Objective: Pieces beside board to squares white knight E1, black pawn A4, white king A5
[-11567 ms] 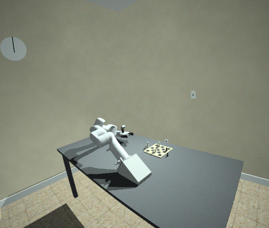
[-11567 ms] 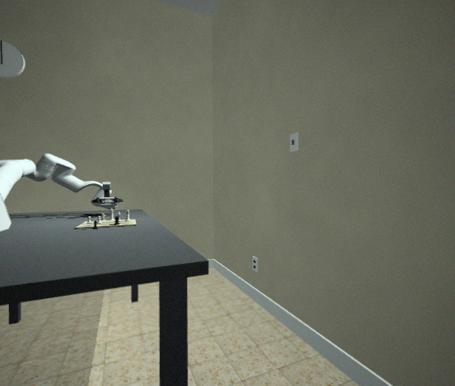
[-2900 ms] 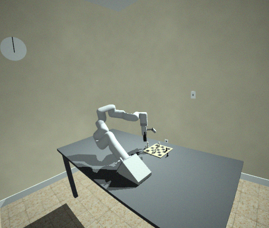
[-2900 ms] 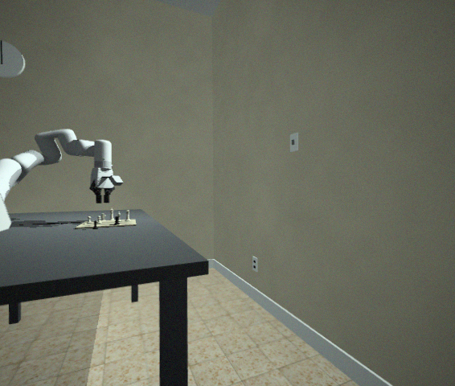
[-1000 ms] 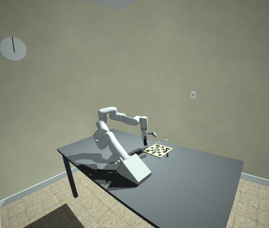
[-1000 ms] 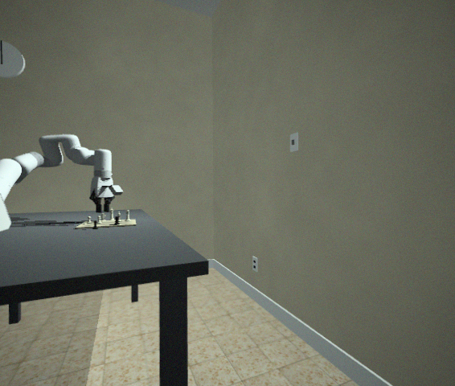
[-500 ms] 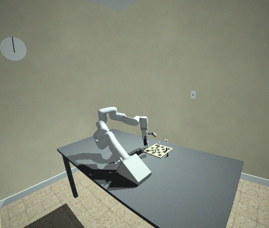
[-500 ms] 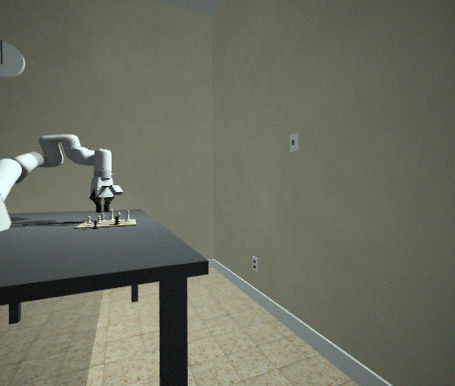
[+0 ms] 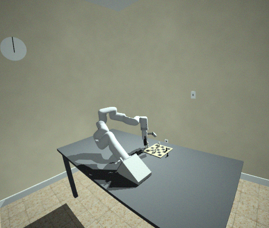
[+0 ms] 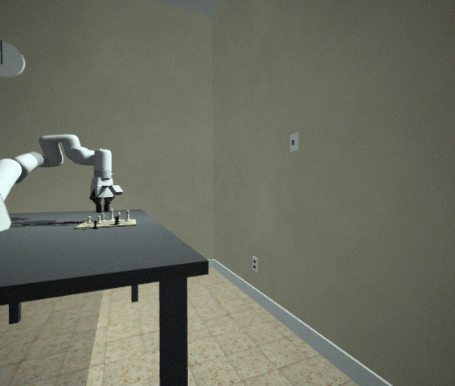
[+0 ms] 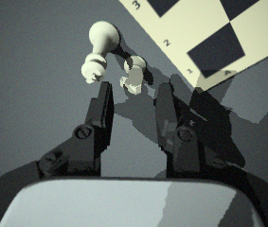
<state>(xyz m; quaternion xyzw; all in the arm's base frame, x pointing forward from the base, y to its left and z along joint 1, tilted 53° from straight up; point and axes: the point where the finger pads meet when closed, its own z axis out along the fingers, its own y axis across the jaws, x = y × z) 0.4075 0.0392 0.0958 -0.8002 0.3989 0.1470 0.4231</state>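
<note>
My hand is 50 mm above the white knight. Also, from my hand: black pawn 30 mm behind, 280 mm to the right, 50 mm below; then white king 40 mm ahead, 30 mm below; then chessboard 20 mm ahead, 140 mm to the right, 60 mm below.
</note>
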